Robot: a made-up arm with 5 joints. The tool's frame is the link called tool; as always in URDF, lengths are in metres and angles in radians.
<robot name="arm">
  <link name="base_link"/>
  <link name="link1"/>
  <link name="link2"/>
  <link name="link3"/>
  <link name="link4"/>
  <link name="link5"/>
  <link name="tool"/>
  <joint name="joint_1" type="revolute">
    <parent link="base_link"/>
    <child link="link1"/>
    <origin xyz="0.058 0 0.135"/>
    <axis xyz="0 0 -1"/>
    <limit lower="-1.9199" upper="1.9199"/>
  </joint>
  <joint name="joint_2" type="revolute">
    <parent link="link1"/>
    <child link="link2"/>
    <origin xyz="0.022 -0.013 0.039"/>
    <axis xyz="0 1 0"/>
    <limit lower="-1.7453" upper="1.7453"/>
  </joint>
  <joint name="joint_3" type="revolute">
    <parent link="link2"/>
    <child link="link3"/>
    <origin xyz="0.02 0 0.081"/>
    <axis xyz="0 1 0"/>
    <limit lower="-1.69" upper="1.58"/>
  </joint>
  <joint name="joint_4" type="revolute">
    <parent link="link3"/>
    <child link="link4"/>
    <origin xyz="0.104 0 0.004"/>
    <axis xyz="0 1 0"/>
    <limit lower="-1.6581" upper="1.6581"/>
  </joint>
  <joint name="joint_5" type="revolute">
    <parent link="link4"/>
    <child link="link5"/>
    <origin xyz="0.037 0.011 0"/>
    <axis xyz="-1 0 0"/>
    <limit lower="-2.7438" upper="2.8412"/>
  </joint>
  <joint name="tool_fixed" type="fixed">
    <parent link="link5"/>
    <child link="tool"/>
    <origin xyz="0 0 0" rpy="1.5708 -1.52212 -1.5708"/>
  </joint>
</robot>
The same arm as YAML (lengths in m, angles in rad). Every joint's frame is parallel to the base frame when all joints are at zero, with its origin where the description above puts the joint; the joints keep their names.
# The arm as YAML. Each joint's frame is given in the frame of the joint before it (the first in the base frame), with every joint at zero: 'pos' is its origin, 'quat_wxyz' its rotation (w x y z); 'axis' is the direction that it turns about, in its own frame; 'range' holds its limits. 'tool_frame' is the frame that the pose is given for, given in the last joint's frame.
length_unit: m
angle_unit: rad
joints:
  - joint: joint_1
    pos: [0.058, 0.0, 0.135]
    quat_wxyz: [1.0, 0.0, 0.0, 0.0]
    axis: [0.0, 0.0, -1.0]
    range: [-1.9199, 1.9199]
  - joint: joint_2
    pos: [0.022, -0.013, 0.039]
    quat_wxyz: [1.0, 0.0, 0.0, 0.0]
    axis: [0.0, 1.0, 0.0]
    range: [-1.7453, 1.7453]
  - joint: joint_3
    pos: [0.02, 0.0, 0.081]
    quat_wxyz: [1.0, 0.0, 0.0, 0.0]
    axis: [0.0, 1.0, 0.0]
    range: [-1.69, 1.58]
  - joint: joint_4
    pos: [0.104, 0.0, 0.004]
    quat_wxyz: [1.0, 0.0, 0.0, 0.0]
    axis: [0.0, 1.0, 0.0]
    range: [-1.6581, 1.6581]
  - joint: joint_5
    pos: [0.037, 0.011, 0.0]
    quat_wxyz: [1.0, 0.0, 0.0, 0.0]
    axis: [-1.0, 0.0, 0.0]
    range: [-2.7438, 2.8412]
tool_frame:
  pos: [0.0, 0.0, 0.0]
  quat_wxyz: [0.706897, 0.017208, -0.706897, -0.017208]

